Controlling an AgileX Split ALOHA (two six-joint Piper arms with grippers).
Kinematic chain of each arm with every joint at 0, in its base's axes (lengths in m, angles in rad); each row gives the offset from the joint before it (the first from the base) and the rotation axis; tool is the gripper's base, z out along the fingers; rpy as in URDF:
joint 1: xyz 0 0 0.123 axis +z
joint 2: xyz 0 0 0 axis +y
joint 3: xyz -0.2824 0 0.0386 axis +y
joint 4: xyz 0.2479 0 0.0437 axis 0.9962 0 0.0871
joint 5: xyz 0 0 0 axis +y
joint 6: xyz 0.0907 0 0.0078 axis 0.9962 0 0.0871
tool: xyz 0 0 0 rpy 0 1.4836 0
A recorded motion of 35 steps. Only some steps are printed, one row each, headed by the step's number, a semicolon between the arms.
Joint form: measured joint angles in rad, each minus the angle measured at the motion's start. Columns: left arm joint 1, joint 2, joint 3, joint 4, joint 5, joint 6; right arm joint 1, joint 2, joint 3, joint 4, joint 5, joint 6.
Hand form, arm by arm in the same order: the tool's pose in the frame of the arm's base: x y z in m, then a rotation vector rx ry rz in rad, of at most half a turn. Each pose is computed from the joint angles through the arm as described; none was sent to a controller.
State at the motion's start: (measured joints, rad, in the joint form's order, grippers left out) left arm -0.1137 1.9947 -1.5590 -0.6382 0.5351 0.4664; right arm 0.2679 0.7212 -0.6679 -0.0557 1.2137 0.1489
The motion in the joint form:
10: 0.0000 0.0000 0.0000 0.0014 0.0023 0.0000; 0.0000 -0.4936 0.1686 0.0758 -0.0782 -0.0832
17: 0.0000 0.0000 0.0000 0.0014 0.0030 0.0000; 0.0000 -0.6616 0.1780 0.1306 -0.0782 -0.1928
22: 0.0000 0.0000 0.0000 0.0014 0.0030 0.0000; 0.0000 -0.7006 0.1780 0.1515 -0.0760 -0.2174
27: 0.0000 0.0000 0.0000 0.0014 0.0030 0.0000; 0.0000 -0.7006 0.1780 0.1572 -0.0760 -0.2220
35: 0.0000 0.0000 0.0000 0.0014 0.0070 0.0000; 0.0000 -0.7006 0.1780 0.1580 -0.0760 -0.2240
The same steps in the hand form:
10: 0.4490 -0.0792 0.2375 0.1671 2.3611 -0.4689; 0.0242 0.0084 0.2691 -0.2367 2.3432 0.1893
17: 0.4490 -0.0793 0.2375 0.1674 2.3617 -0.4692; -0.0002 0.0064 0.2688 -0.3445 2.1673 0.2184
22: 0.4490 -0.0793 0.2375 0.1674 2.3617 -0.4692; -0.0063 0.0065 0.2687 -0.3682 2.1252 0.2325
27: 0.4490 -0.0793 0.2375 0.1674 2.3617 -0.4692; -0.0065 0.0069 0.2688 -0.3735 2.1241 0.2368
35: 0.4487 -0.0794 0.2373 0.1692 2.3648 -0.4715; -0.0065 0.0070 0.2688 -0.3757 2.1236 0.2366

